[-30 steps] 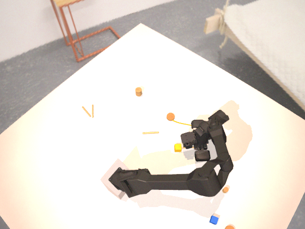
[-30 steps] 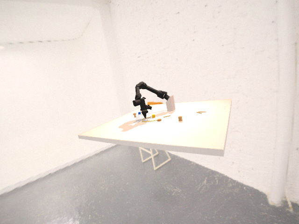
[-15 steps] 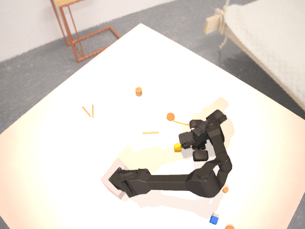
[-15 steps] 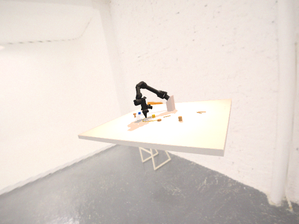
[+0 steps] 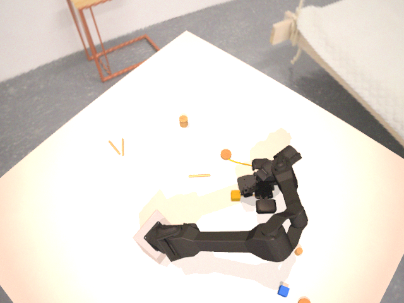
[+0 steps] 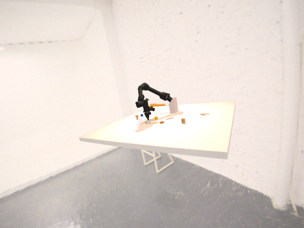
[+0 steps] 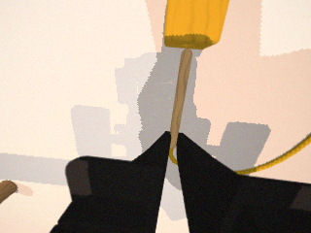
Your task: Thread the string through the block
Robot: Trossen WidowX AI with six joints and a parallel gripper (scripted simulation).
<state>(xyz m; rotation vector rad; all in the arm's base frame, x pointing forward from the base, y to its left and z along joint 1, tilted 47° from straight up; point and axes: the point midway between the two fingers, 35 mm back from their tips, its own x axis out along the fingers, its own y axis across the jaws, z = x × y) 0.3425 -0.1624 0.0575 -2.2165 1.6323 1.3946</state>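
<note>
My gripper tip is now 7 cm to the right of the yellow block and 5 cm past it. The rest, counted from my gripper tip: blue cube 23 cm to the right, 22 cm behind; round wooden button 19 cm to the left, 6 cm ahead, 1 cm below; wooden cylinder 40 cm to the left, 8 cm ahead, 1 cm above.
</note>
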